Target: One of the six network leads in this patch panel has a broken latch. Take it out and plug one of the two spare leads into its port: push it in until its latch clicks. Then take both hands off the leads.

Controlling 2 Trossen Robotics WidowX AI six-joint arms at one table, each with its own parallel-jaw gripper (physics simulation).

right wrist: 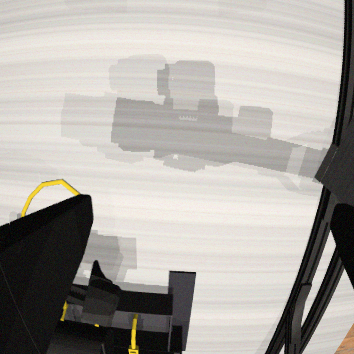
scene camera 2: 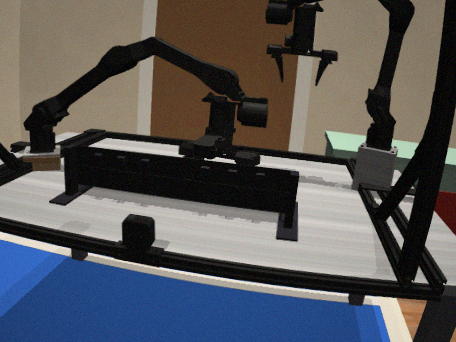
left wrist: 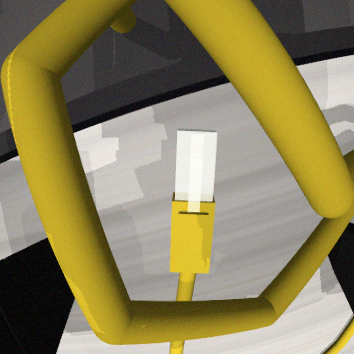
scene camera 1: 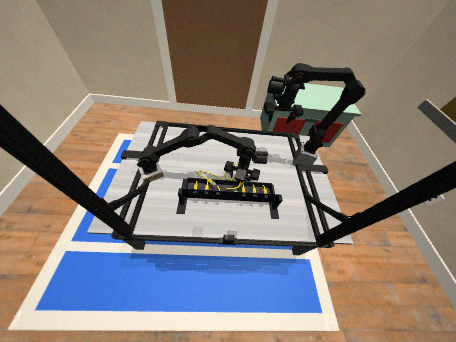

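Where they show: left gripper, fingertip midpoint: (left wrist: 209, 236); right gripper, fingertip midpoint: (right wrist: 219, 212) (scene camera 2: 299, 84) (scene camera 1: 277, 122); left arm's base, link origin: (scene camera 2: 42, 150) (scene camera 1: 149, 168); right arm's base, link origin: (scene camera 2: 379, 147) (scene camera 1: 309, 149).
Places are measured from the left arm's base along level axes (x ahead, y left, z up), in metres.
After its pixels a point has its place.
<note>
The black patch panel (scene camera 1: 230, 195) {x 0.281, y -0.353, z 0.027 m} (scene camera 2: 175, 180) {x 0.282, y -0.354, z 0.016 m} stands on the table, with yellow leads (scene camera 1: 254, 190) {x 0.390, y -0.396, z 0.051 m} along its back. Which one has a broken latch cannot be told. A loose lead (left wrist: 192, 240) {x 0.408, y -0.275, z -0.031 m} with a clear plug lies on the table behind the panel in the left wrist view. My left gripper (scene camera 1: 242, 176) {x 0.407, y -0.268, z -0.042 m} (left wrist: 209, 236) {x 0.407, y -0.268, z -0.042 m} is open and low behind the panel, around and above that lead's plug, not holding it. Its fingertips are hidden by the panel in scene camera 2. My right gripper (scene camera 1: 283, 112) (scene camera 2: 299, 82) {x 0.662, y -0.182, z 0.211 m} (right wrist: 219, 212) {x 0.662, y -0.182, z 0.211 m} is open and empty, high above the table's back right.
A thick yellow cable loop (left wrist: 57, 175) crosses close in front of the left wrist camera, around the plug. More yellow cable (scene camera 1: 202, 173) {x 0.241, y -0.134, z -0.018 m} lies behind the panel. A black frame (scene camera 2: 250, 270) {x 0.327, y -0.621, z -0.051 m} edges the table. A small black block (scene camera 2: 138, 231) {x 0.174, y -0.527, z -0.005 m} sits on its front rail.
</note>
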